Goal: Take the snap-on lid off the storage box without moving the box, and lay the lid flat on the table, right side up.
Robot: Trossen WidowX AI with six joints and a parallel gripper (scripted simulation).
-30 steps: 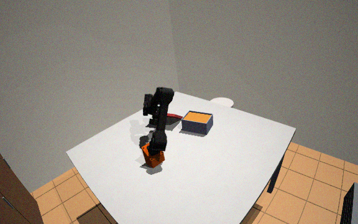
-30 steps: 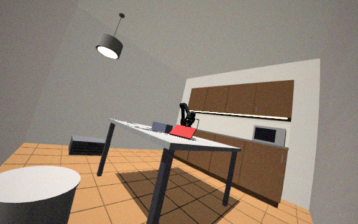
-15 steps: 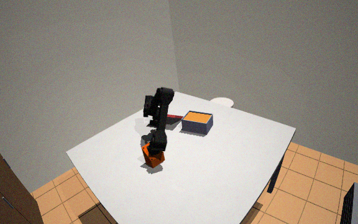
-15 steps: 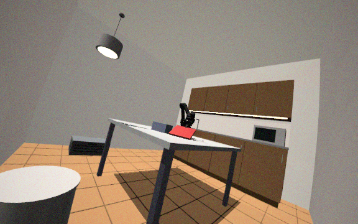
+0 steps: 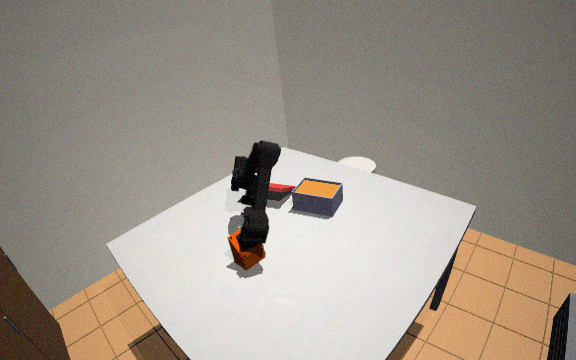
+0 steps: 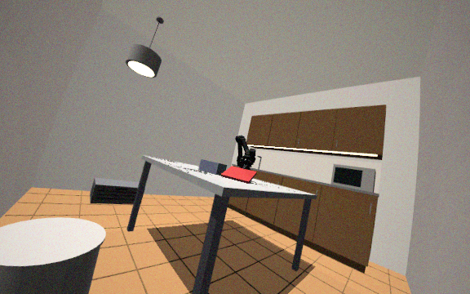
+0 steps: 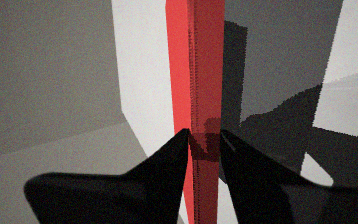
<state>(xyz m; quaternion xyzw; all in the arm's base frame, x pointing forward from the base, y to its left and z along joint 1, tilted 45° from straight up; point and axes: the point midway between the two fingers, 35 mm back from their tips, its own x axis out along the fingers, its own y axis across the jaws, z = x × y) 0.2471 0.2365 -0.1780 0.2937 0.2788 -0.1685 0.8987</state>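
Right now my gripper tip is 7 cm short of the red lid, 4 cm to the right of it and 3 cm above it. Also, from my gripper tip: storage box: 22 cm to the right, 16 cm ahead, 4 cm below.
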